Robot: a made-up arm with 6 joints.
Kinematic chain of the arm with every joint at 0, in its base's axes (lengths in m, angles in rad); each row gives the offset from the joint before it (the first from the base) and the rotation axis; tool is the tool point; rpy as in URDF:
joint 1: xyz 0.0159 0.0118 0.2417 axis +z
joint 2: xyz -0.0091 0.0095 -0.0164 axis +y
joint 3: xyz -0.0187 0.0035 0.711 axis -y
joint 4: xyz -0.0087 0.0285 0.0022 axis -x
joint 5: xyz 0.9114 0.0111 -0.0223 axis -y
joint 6: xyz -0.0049 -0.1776 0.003 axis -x
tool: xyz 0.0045 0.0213 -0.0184 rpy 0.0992 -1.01 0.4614
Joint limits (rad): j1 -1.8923..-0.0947 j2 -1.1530..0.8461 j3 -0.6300..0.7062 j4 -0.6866..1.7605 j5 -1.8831..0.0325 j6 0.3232..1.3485
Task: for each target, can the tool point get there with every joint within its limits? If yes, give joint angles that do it. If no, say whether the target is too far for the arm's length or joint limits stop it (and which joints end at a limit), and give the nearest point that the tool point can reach.
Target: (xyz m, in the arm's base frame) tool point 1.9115 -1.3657 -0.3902
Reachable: no: too far | nearest point 1.0689 -0.7534 0.2356 | short by 1.215 m
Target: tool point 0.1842 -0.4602 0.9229
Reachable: yes | joints -1.0338 -0.5599 -0.3199 -0.4288 -0.3677 1.0792
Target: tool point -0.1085 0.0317 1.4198
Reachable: yes | joints -1.3881 -0.8225 0.0715 0.5300 -1.3183 0.9541
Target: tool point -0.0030 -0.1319 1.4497
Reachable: yes | joints -0.6653 -0.6902 0.2587 -0.0988 -1.1657 0.9904
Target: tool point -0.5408 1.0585 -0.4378
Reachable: no: joint limits stop it (at a limit: joint 1, joint 2, joint 3, joint 4, joint 5, joint 6) | nearest point -0.1926 -0.3941 -0.2021 | short by 1.512 m
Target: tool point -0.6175 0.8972 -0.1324
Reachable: no: joint limits stop it (at a limit: joint 1, joint 2, joint 3, joint 4, joint 6) | nearest point -0.1943 -0.3944 -0.1919 | short by 1.361 m
